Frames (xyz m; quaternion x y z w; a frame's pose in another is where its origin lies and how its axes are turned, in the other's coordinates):
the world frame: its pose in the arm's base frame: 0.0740 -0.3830 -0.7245 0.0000 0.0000 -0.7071 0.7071
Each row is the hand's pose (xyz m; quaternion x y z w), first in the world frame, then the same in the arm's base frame.
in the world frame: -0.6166 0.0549 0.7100 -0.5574 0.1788 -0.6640 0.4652
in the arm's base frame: 0.1289 0.2336 -0.0145 0.2677 -0.5206 0.7985 0.1406
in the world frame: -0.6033 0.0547 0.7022 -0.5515 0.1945 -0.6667 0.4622
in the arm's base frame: 0.1287 0.2203 -0.0223 0.2524 -0.5275 0.7982 0.1446
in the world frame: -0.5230 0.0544 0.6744 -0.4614 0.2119 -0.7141 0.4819
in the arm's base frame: 0.1284 0.1400 -0.0501 0.1764 -0.4761 0.8457 0.1642
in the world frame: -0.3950 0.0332 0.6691 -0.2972 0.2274 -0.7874 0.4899
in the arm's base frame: 0.1072 0.0120 -0.0554 0.0494 -0.3709 0.9032 0.2104
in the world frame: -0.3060 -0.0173 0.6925 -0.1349 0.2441 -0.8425 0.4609
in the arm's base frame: 0.0567 -0.0770 -0.0320 -0.0772 -0.2680 0.9216 0.2698
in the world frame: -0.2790 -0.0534 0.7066 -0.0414 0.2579 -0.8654 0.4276
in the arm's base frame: 0.0206 -0.1040 -0.0179 -0.1531 -0.2116 0.9143 0.3096
